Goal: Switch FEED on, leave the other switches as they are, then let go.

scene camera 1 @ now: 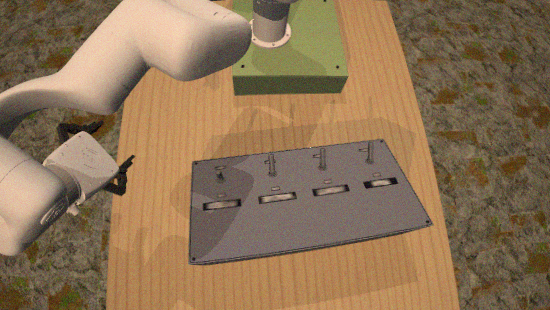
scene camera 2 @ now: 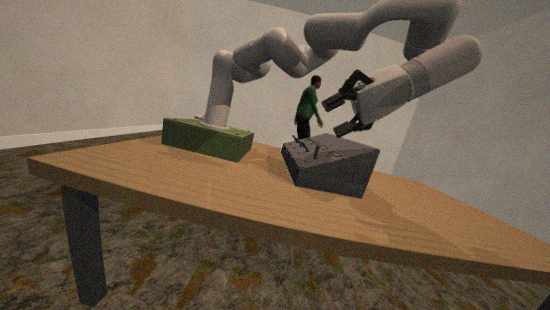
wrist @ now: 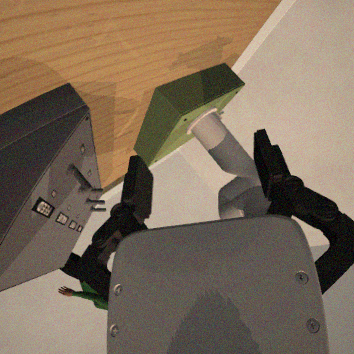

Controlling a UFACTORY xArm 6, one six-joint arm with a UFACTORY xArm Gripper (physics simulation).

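Places are measured from the arm's base along level axes (x ahead, y left, z up), in millimetres.
Where they show: gripper, between the fingertips: (scene camera 1: 115, 142) (scene camera 2: 329, 121) (wrist: 197, 154); arm's base, origin of its link: (scene camera 1: 268, 32) (scene camera 2: 214, 127) (wrist: 199, 119).
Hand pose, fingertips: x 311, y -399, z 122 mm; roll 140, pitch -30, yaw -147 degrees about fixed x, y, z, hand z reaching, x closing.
Each offset is from my fingertips to the top centre of the thing. "pt": to the spot under its first point. Level surfaces: height alone.
The dark grey sloped switch panel (scene camera 1: 300, 225) (scene camera 2: 335, 175) (wrist: 30, 260) stands on the table. The FEED lever @(dx +81, dy +191, dz -78 mm) (scene camera 1: 220, 175) (scene camera 2: 316, 151) (wrist: 80, 177) is at its left end in scene camera 1, above the FEED nameplate @(pt dx +150, dy +185, dz -95 mm) (scene camera 1: 222, 204) (wrist: 44, 206). It leans toward the nameplate and ON label @(pt dx +127, dy +186, dz -106 mm) (wrist: 53, 193), unlike the others. The other levers (scene camera 1: 272, 165) (scene camera 1: 322, 159) (scene camera 1: 370, 152) lean the opposite way, toward the panel's far edge. Their nameplates are blurred. My gripper (scene camera 1: 116, 142) (scene camera 2: 331, 119) (wrist: 197, 154) is wide open and empty, above and beside the panel's FEED end, apart from every lever.
The green base block (scene camera 1: 290, 84) (scene camera 2: 200, 140) (wrist: 165, 117) carries the arm behind the panel. The wooden table @(dz -221 mm) (scene camera 1: 150, 285) (scene camera 2: 150, 185) (wrist: 100, 30) extends around both. A person in green (scene camera 2: 307, 107) (wrist: 92, 296) stands beyond the table.
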